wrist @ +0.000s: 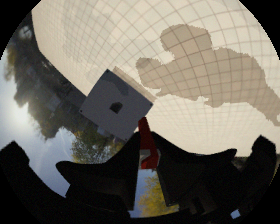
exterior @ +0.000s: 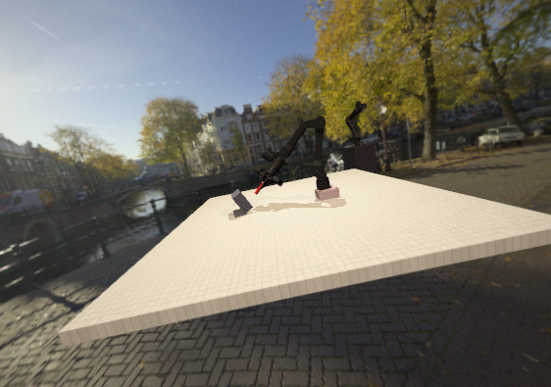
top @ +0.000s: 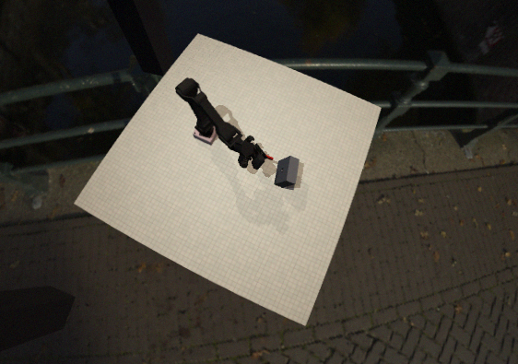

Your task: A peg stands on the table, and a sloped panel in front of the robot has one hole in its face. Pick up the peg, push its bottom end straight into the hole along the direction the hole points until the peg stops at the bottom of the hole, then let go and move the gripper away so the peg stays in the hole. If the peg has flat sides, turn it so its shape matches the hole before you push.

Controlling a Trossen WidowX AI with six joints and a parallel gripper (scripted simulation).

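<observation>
Now: gripper tip 120 mm short of the sloped grey panel, 30 mm to the left of it and 50 mm above it. Also, from my gripper tip: red peg (10 mm behind, 10 mm above).
</observation>
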